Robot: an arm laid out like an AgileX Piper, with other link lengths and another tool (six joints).
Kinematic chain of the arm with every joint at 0, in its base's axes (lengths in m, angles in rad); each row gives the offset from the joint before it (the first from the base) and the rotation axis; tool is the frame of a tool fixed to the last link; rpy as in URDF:
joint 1: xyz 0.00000 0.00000 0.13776 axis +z
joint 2: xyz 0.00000 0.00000 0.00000 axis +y
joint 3: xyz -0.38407 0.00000 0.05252 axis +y
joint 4: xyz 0.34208 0.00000 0.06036 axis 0.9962 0 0.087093
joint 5: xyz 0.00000 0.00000 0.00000 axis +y
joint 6: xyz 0.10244 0.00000 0.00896 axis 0.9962 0 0.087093
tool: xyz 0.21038 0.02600 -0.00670 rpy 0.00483 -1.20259 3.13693
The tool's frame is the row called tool.
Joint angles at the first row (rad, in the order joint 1, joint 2, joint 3, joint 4, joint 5, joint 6):
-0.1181 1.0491 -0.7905 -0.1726 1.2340 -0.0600
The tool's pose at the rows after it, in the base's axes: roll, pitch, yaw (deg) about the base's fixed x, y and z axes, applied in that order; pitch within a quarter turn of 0, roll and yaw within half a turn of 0; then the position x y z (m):
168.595, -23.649, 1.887, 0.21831, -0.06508, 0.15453
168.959, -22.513, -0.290, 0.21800, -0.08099, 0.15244
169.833, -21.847, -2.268, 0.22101, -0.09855, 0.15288
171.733, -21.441, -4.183, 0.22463, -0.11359, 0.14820
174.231, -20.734, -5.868, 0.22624, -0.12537, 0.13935
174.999, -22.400, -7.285, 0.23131, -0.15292, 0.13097
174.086, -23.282, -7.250, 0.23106, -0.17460, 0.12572
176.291, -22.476, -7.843, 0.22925, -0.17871, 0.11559
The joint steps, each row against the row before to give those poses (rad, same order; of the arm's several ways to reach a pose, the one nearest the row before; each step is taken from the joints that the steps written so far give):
-0.0458 0.0111 -0.0024 0.0000 0.0000 -0.0227
-0.0737 0.0300 -0.0133 0.0076 -0.0024 -0.0403
-0.0859 0.0369 -0.0264 0.0197 -0.0048 -0.0615
-0.0894 0.0415 -0.0166 0.0377 -0.0176 -0.0756
-0.0817 0.0451 -0.0083 0.0440 -0.0171 -0.0782
-0.1072 0.0378 -0.0042 0.0360 -0.0589 -0.0957
-0.0584 0.0201 0.0001 0.0021 -0.0420 -0.0531
-0.0413 0.0363 -0.0005 0.0329 -0.0057 -0.0574

